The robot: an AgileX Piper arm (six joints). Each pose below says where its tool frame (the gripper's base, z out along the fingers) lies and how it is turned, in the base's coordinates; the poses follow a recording.
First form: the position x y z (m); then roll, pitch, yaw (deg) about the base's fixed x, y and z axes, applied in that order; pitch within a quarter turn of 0, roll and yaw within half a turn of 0.
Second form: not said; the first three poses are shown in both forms.
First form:
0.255 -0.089 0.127 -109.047 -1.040 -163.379
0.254 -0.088 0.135 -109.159 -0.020 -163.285
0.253 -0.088 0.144 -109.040 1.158 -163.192
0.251 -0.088 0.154 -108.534 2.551 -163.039
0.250 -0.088 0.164 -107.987 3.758 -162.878
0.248 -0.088 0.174 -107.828 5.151 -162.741
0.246 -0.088 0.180 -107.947 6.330 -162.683
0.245 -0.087 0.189 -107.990 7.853 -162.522
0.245 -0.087 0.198 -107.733 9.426 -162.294
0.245 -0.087 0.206 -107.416 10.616 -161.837
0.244 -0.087 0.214 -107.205 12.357 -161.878
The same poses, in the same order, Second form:
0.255 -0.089 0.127 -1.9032 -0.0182 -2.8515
0.254 -0.088 0.135 -1.9052 -0.0003 -2.8499
0.253 -0.088 0.144 -1.9031 0.0202 -2.8482
0.251 -0.088 0.154 -1.8943 0.0445 -2.8456
0.250 -0.088 0.164 -1.8847 0.0656 -2.8428
0.248 -0.088 0.174 -1.8820 0.0899 -2.8404
0.246 -0.088 0.180 -1.8840 0.1105 -2.8394
0.245 -0.087 0.189 -1.8848 0.1371 -2.8365
0.245 -0.087 0.198 -1.8803 0.1645 -2.8326
0.245 -0.087 0.206 -1.8748 0.1853 -2.8246
0.244 -0.087 0.214 -1.8711 0.2157 -2.8253

